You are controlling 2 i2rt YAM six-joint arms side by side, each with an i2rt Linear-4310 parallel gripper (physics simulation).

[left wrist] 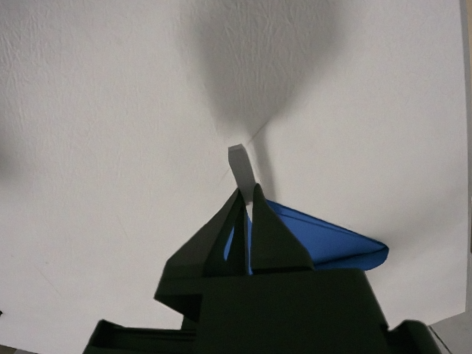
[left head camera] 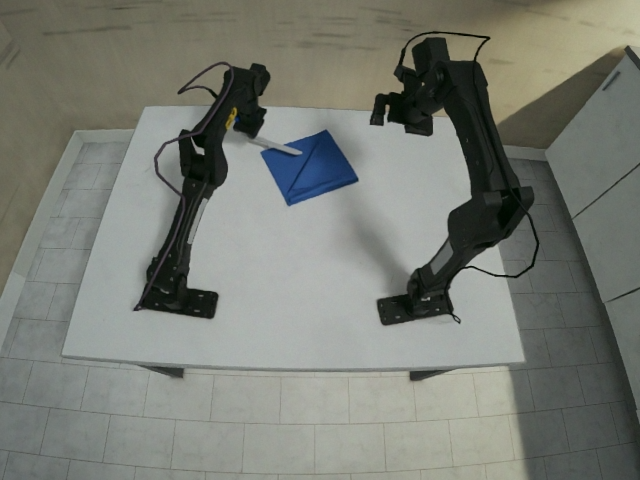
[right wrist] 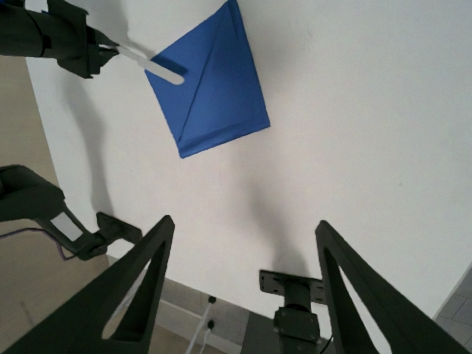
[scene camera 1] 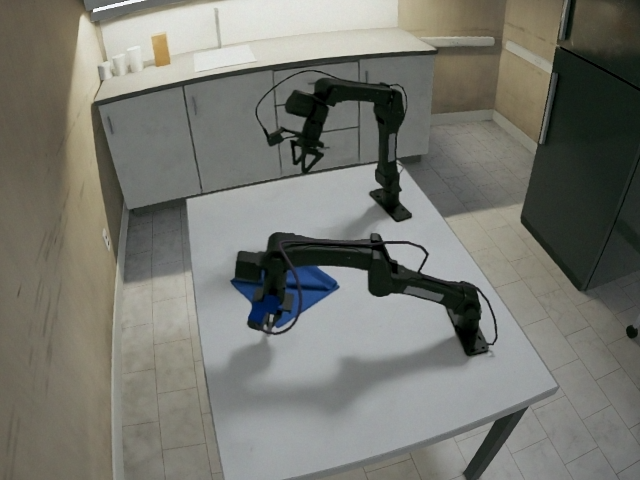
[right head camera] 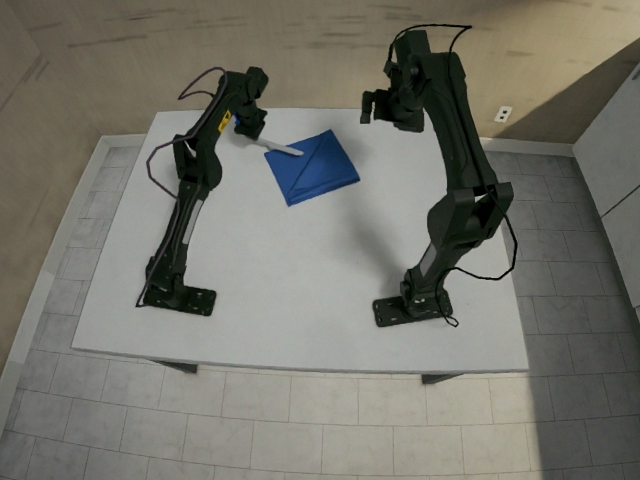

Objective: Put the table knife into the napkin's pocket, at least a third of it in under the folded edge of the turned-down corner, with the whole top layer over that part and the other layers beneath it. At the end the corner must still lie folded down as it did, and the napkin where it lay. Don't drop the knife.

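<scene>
The blue napkin [left head camera: 328, 167] [right head camera: 330, 167] [scene camera 1: 312, 291] [left wrist: 325, 240] [right wrist: 227, 100] lies on the table, its corner turned down and the folded edge running diagonally. My left gripper [left head camera: 251, 136] [right head camera: 256, 138] [left wrist: 250, 191] [right wrist: 117, 47] is shut on the pale table knife [left head camera: 283, 148] [right head camera: 285, 149] [left wrist: 242, 167] [right wrist: 167, 75]. The knife reaches over the napkin's left part, with its shadow below it. Its rounded tip is a little left of the folded edge, outside the pocket. In the left wrist view the fingers hide its front part. My right gripper [left head camera: 398, 127] [right head camera: 387, 125] [right wrist: 243, 222] is open and empty, above the table's far right part.
The white table [left head camera: 284, 310] [right head camera: 284, 315] [scene camera 1: 372, 372] carries both arm bases. A wall stands behind its far edge. In scene camera 1, a counter [scene camera 1: 320, 51] with cups stands behind, and a dark fridge [scene camera 1: 584, 170] stands at the right.
</scene>
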